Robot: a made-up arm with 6 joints.
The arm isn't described. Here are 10 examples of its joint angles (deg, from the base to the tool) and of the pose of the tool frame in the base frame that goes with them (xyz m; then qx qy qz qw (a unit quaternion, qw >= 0)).
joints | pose
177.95 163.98 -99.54 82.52 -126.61 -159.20 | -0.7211 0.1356 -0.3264 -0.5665 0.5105 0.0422 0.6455
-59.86 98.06 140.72 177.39 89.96 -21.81 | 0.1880 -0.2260 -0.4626 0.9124 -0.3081 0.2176 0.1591
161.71 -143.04 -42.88 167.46 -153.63 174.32 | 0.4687 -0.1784 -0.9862 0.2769 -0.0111 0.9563 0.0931
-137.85 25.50 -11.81 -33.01 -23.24 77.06 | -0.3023 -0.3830 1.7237 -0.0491 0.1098 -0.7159 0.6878
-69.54 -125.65 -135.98 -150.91 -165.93 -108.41 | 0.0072 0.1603 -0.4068 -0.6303 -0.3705 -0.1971 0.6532
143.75 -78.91 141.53 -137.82 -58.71 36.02 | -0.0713 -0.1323 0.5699 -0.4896 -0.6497 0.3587 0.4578
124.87 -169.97 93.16 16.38 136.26 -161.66 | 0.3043 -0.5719 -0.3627 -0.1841 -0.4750 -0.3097 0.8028
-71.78 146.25 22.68 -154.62 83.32 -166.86 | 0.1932 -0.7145 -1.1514 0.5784 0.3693 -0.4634 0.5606
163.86 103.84 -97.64 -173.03 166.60 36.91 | -0.7539 0.1815 0.4801 0.3850 0.9071 0.0344 0.1664
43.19 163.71 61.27 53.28 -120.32 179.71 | -0.0315 -0.1532 -1.0769 0.6784 0.2088 0.6710 0.2141
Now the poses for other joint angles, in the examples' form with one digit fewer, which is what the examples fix.
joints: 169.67 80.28 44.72 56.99 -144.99 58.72
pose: -1.215 0.273 0.041 -0.317 -0.192 -0.928 0.047
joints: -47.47 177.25 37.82 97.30 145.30 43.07
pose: -0.065 0.288 -1.063 -0.301 0.307 -0.641 0.637
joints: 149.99 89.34 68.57 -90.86 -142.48 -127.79
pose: -0.932 0.359 -0.324 0.205 -0.304 0.740 0.563
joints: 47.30 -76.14 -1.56 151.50 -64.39 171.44
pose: -0.975 -1.116 0.662 0.258 0.010 0.244 0.935
